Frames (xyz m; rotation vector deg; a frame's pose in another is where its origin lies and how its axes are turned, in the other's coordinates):
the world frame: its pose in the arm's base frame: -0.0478 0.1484 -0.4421 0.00 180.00 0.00
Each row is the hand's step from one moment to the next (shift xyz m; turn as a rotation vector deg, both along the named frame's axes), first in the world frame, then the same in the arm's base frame.
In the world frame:
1: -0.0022 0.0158 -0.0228 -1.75 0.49 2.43
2: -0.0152 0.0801 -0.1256 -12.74 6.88 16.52
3: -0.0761 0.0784 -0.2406 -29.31 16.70 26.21
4: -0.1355 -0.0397 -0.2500 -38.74 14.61 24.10
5: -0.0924 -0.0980 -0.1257 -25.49 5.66 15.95
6: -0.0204 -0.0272 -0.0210 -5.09 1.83 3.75
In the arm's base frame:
1: 0.0022 0.0158 0.0228 1.75 0.49 -2.43
2: 0.0152 0.0801 0.1256 12.74 6.88 -16.52
3: 0.0761 0.0784 0.2406 29.31 16.70 -26.21
4: 0.1355 -0.0397 0.2500 38.74 14.61 -24.10
5: 0.0924 -0.0980 0.1257 25.49 5.66 -15.95
6: 0.0204 -0.0272 0.0210 5.09 1.83 -3.75

